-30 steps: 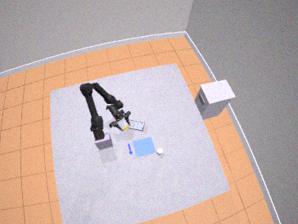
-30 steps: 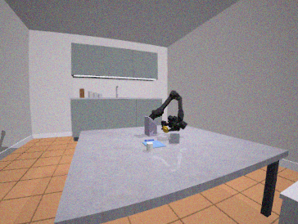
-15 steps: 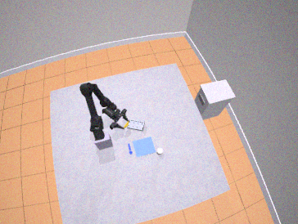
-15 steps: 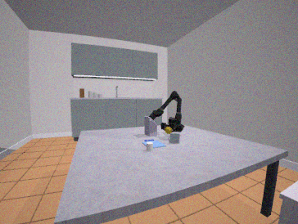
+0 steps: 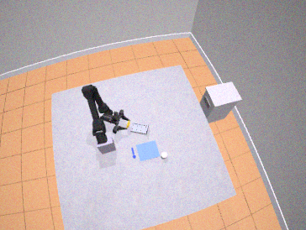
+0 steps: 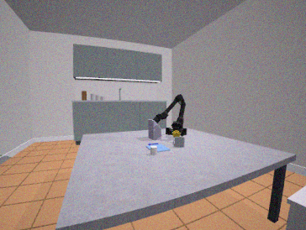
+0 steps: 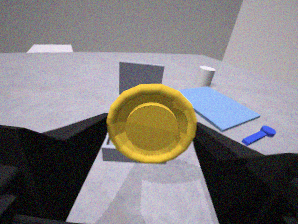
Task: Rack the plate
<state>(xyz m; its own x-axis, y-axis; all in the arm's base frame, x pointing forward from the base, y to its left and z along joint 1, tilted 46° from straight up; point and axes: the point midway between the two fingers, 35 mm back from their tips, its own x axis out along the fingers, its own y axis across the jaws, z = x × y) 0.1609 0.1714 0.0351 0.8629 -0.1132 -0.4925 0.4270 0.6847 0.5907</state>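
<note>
The grey dish rack lies 8 cm ahead of my gripper tip, 2 cm to the right of it and 4 cm below it. Round my gripper tip: yellow plate: 1 cm behind; then blue spoon: 1 cm behind, 21 cm to the right, 6 cm below; then light blue mat: 10 cm ahead, 21 cm to the right, 6 cm below.
</note>
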